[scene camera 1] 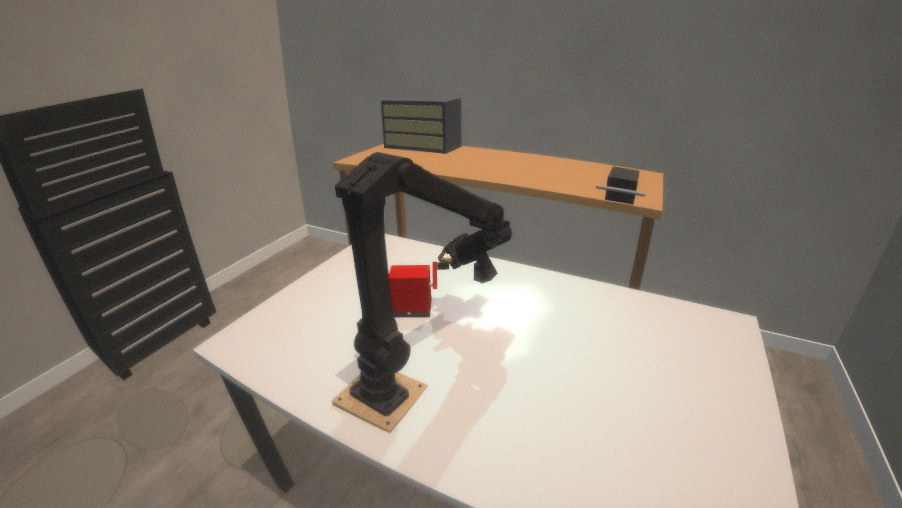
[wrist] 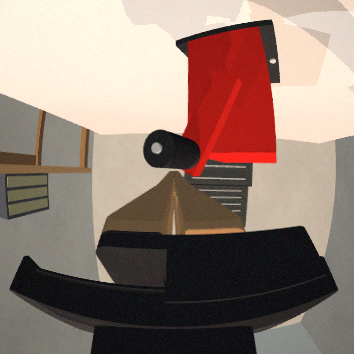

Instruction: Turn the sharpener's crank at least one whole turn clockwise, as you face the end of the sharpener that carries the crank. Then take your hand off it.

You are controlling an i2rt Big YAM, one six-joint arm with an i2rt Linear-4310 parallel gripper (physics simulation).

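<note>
The red sharpener stands upright on the white table behind the arm's upright link, with a dark base. Its red crank arm is on the end facing my gripper. In the wrist view the crank arm slants, with its black handle at the lower end in the picture, near the sharpener's top. My gripper is shut and empty. Its tips are right by the handle, just below it in the wrist view; whether they touch it I cannot tell.
The white table carries my arm's wooden base plate. Behind stands a wooden bench with a drawer box and a black block with a grey bar. A dark tool cabinet stands at the left wall.
</note>
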